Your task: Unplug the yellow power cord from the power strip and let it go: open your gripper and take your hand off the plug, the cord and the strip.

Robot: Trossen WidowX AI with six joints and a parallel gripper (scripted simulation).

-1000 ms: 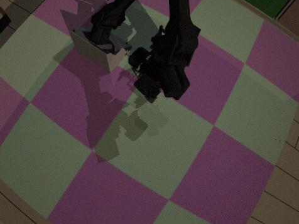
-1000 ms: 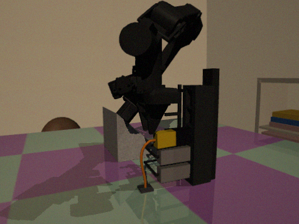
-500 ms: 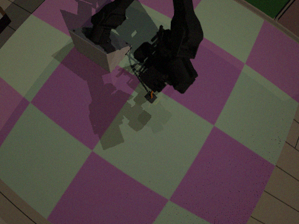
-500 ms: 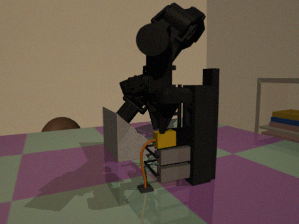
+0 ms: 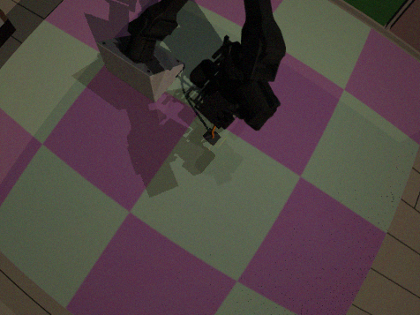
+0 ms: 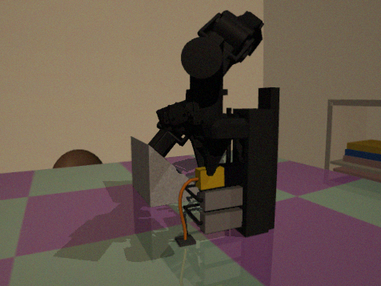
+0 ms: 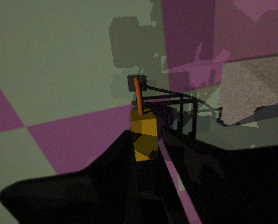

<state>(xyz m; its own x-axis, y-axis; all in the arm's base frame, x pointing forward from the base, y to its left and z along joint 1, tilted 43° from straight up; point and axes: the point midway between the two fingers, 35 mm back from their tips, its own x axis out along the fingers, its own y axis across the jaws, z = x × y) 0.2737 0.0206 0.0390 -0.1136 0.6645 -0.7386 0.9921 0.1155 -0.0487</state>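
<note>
Now: gripper tip 3 cm to the right of the yellow plug. Round my gripper tip: dark block 12 cm below, 4 cm to the right.
</note>
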